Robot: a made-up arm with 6 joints.
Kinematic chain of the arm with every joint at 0, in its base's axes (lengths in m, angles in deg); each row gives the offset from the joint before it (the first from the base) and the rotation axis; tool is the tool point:
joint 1: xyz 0 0 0.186 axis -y
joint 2: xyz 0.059 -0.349 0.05 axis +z
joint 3: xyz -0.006 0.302 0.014 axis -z
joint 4: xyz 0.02 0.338 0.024 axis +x
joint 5: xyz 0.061 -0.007 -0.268 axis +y
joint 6: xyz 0 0.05 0.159 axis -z
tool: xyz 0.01 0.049 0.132
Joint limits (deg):
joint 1: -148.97..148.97
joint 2: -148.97..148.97
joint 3: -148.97..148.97
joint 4: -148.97..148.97
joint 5: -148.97..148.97
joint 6: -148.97..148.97
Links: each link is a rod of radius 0.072 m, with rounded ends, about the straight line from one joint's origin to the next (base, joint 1, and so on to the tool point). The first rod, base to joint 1, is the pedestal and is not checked.
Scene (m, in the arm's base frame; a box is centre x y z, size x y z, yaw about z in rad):
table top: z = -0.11
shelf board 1: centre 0.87 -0.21 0.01 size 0.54 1 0.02 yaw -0.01
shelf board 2: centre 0.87 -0.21 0.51 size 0.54 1 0.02 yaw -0.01
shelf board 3: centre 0.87 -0.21 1.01 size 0.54 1 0.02 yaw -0.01
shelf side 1: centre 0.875 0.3 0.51 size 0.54 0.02 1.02 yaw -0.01
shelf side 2: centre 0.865 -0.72 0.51 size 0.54 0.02 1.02 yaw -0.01
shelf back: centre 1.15 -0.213 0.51 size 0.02 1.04 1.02 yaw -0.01
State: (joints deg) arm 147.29 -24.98 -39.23 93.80 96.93 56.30
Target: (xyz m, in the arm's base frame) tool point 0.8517 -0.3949 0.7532
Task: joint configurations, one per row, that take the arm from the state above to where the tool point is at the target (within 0.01 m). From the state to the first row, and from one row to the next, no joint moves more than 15 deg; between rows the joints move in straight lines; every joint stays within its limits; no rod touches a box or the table.
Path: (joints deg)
1: 133.50 -26.96 -27.11 85.17 89.64 58.51
2: 119.71 -28.93 -14.99 76.53 82.34 60.72
3: 105.92 -30.91 -2.87 67.90 75.05 62.93
4: 92.13 -32.89 9.25 59.26 67.76 65.14
5: 78.34 -34.86 21.36 50.63 60.46 67.35
6: 64.55 -36.84 33.48 41.99 53.17 69.56
7: 50.76 -38.82 45.60 33.36 45.88 71.77
8: 46.83 -47.77 32.75 37.43 60.68 69.02
9: 42.89 -56.73 19.90 41.51 75.48 66.28
10: 38.96 -65.68 7.05 45.58 90.28 63.53

